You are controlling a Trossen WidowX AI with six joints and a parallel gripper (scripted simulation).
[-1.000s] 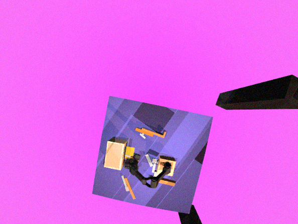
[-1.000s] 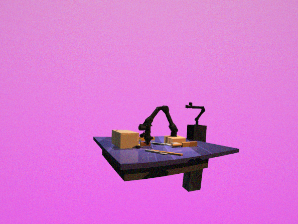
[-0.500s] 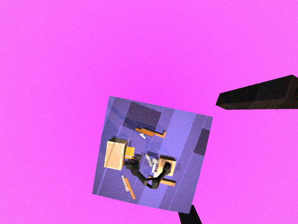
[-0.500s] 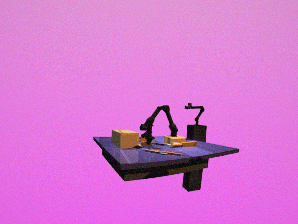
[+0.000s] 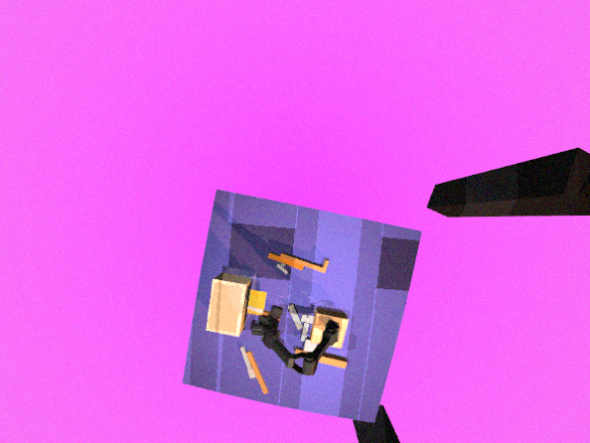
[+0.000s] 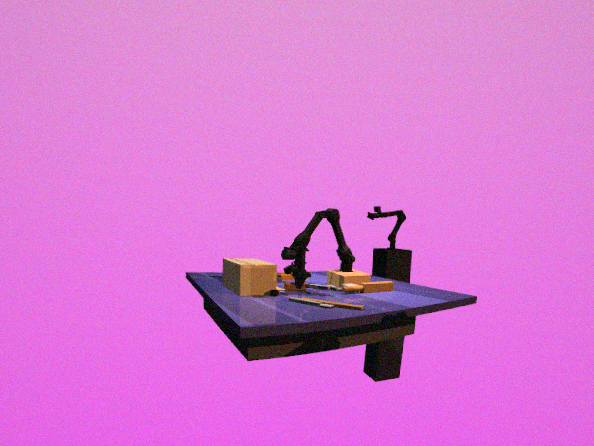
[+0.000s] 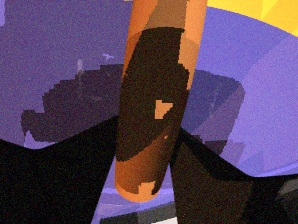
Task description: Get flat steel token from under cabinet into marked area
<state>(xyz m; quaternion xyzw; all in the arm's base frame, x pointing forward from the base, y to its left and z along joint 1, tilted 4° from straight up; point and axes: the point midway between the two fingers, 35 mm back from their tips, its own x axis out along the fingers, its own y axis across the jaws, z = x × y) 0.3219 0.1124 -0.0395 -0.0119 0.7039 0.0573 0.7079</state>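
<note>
The grey bar lies 12 cm behind my gripper tip and 5 cm to the right of it. From my gripper tip the other things lie so: small white piece: 7 cm ahead, 29 cm to the right; then orange block: 34 cm behind, 13 cm to the left, 2 cm above; then orange bar: 7 cm ahead, 35 cm to the right, 1 cm above.
</note>
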